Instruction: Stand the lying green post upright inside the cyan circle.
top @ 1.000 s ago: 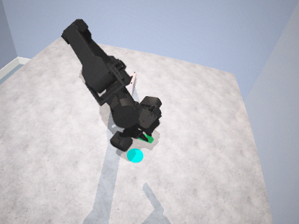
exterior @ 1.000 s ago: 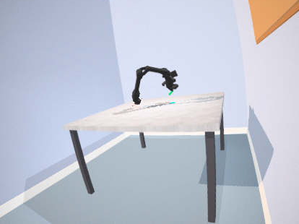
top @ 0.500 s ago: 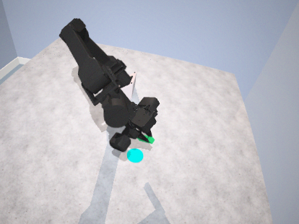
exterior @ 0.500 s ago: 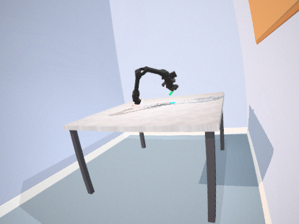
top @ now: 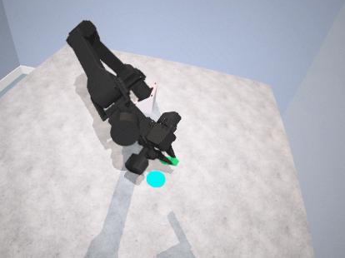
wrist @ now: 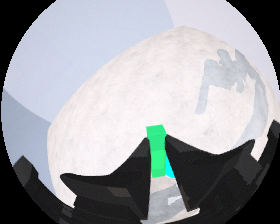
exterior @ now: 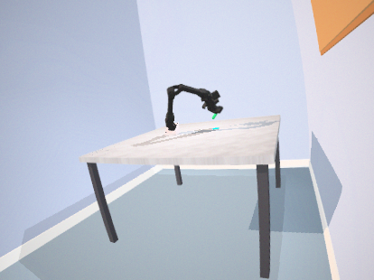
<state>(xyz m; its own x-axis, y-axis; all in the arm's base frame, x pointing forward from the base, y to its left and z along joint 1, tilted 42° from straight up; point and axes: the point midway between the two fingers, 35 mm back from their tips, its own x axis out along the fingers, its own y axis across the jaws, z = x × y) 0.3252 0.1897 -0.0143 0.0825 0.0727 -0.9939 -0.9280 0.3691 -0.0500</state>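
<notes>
The cyan circle lies 4 cm to the right of my gripper tip and 12 cm below it. The rest, counted from my gripper tip: green post 1 cm behind, 1 cm to the right, 2 cm below.
</notes>
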